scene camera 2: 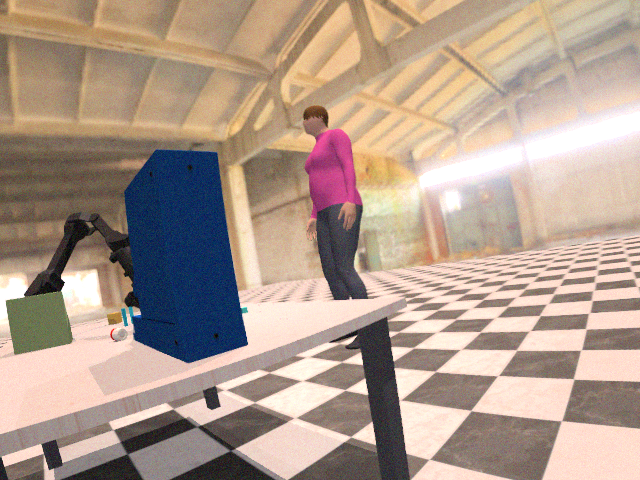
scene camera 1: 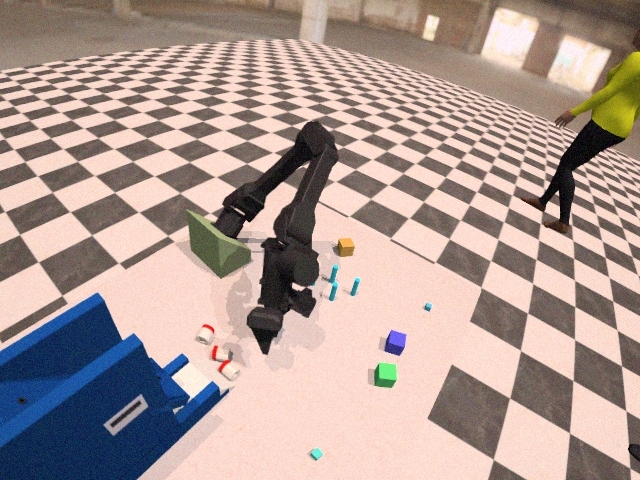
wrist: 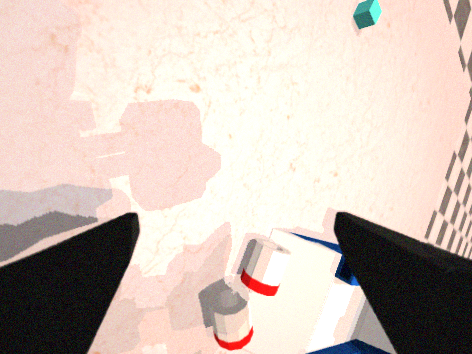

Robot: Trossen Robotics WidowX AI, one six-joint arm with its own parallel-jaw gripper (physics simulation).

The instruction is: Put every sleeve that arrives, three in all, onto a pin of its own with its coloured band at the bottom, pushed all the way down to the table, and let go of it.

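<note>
Three white sleeves with red bands lie on their sides near the blue dispenser's chute: the nearest sleeve (scene camera 1: 229, 370) (wrist: 265, 267), the middle sleeve (scene camera 1: 222, 354) (wrist: 232, 321) and the farthest sleeve (scene camera 1: 204, 335). One sleeve, I cannot tell which, shows in scene camera 2 (scene camera 2: 119, 334). Upright cyan pins stand beyond the arm, among them a front pin (scene camera 1: 333, 292), a rear pin (scene camera 1: 334, 274) and a right pin (scene camera 1: 355, 287); another is mostly hidden behind the arm. No sleeve shows on the visible pins. My gripper (scene camera 1: 286, 332) (wrist: 238, 221) is open and empty, above the table, to the right of the sleeves in scene camera 1.
The tall blue dispenser (scene camera 1: 67, 428) (scene camera 2: 180, 248) stands beside the sleeves. A green wedge block (scene camera 1: 219, 250) (scene camera 2: 38, 322) is by the arm's base. An orange cube (scene camera 1: 345, 248) (scene camera 2: 114, 318), purple cube (scene camera 1: 395, 343), green cube (scene camera 1: 385, 375), small blue cube (scene camera 1: 428, 307) and teal cube (scene camera 1: 316, 454) (wrist: 366, 14) lie about.
</note>
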